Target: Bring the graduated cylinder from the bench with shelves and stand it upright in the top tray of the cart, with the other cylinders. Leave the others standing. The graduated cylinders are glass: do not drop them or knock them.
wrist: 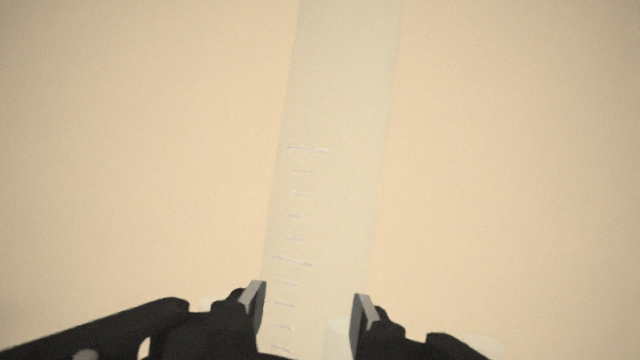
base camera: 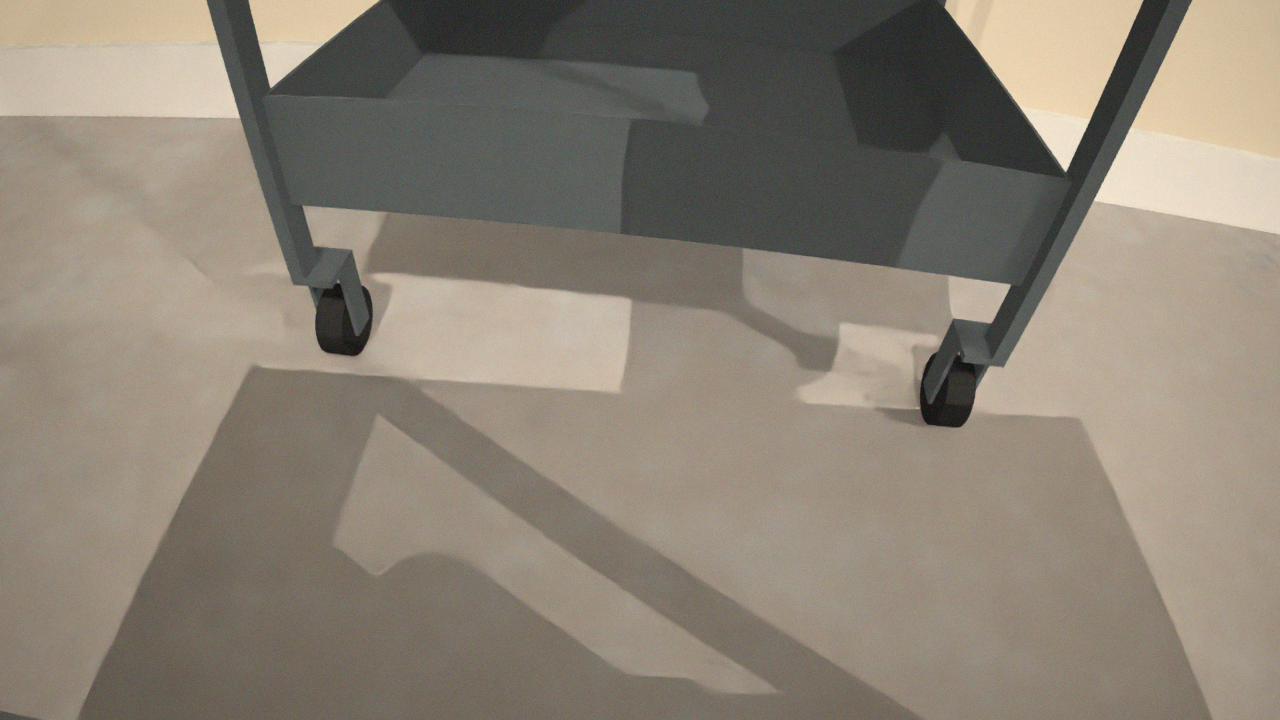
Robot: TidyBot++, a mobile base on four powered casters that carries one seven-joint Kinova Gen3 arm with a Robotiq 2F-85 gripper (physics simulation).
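Places are measured from the arm's base along level axes (x ahead, y left, z up), in millimetres.
Pixels of known places: gripper, fingertip midpoint: (wrist: 307,307).
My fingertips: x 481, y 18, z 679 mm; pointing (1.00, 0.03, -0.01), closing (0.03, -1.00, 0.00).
Ahead of a thing's pixels: the offset from my fingertips to its top centre. "spot": to the spot under its first point. Level surfaces: height alone.
The graduated cylinder @(spot: dy -2, dx -47, dz +89 mm) (wrist: 340,100) is pale clear glass with a column of short marks. In the wrist view it runs from the bottom middle up past the top edge, leaning slightly right in the picture. My gripper (wrist: 307,307) is shut on it, one finger pad on each side. Its base and top end do not show. Faint pale tops of other cylinders show low in the wrist view: one (wrist: 340,331) behind the held glass, one @(dy +98, dx +189, dz -78 mm) (wrist: 205,304) by the left finger and one @(dy -184, dx +181, dz -78 mm) (wrist: 484,343) by the right finger. The cart (base camera: 447,165) stands ahead in the base view; its top tray is out of that view.
The cart's lower tray, corner posts and two front casters (base camera: 343,320) (base camera: 947,390) show in the base view. A plain cream wall (base camera: 1199,80) (wrist: 125,150) with a white baseboard (base camera: 107,80) is behind the cart. Shadows lie across the floor @(dz -1076 mm) (base camera: 805,501) in front of it.
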